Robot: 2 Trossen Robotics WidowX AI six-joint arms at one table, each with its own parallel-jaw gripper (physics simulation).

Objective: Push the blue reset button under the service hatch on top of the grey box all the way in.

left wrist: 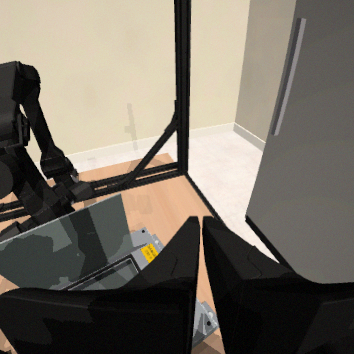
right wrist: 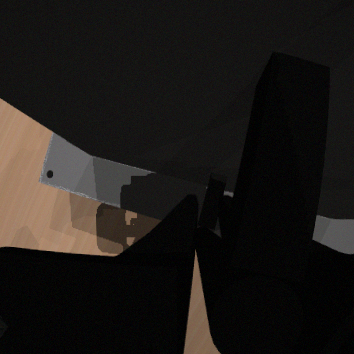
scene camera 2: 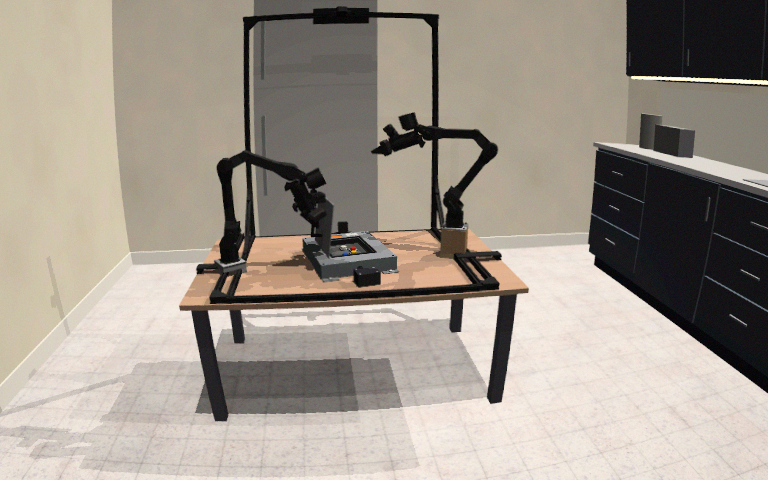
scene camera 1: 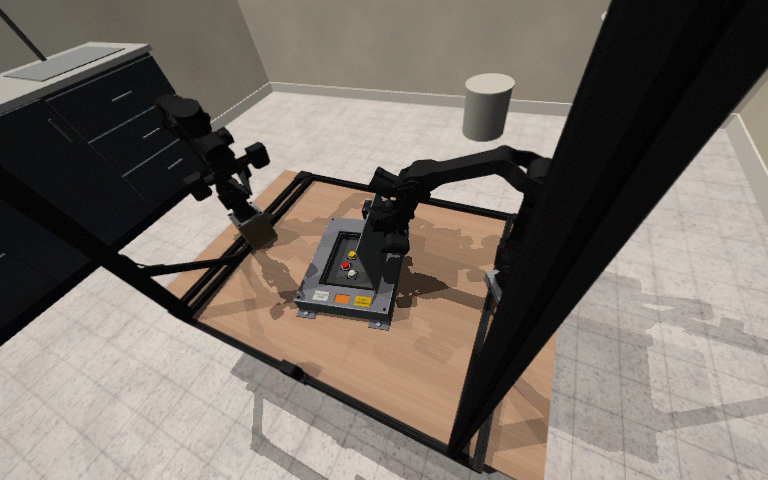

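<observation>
The grey box sits on the table with its hatch standing upright. The blue button shows small in the recess in scene camera 2, near the hatch; how deep it sits cannot be told. The hatch hides it in scene camera 1. My left gripper is shut and empty, raised high above and away from the box. My right gripper is shut on the hatch's dark handle, at the hatch's outer side.
Red, yellow and white buttons share the recess. A small black block stands beside the box. Black frame rails run along the table's edges. The upright hatch and right arm border one side of the recess.
</observation>
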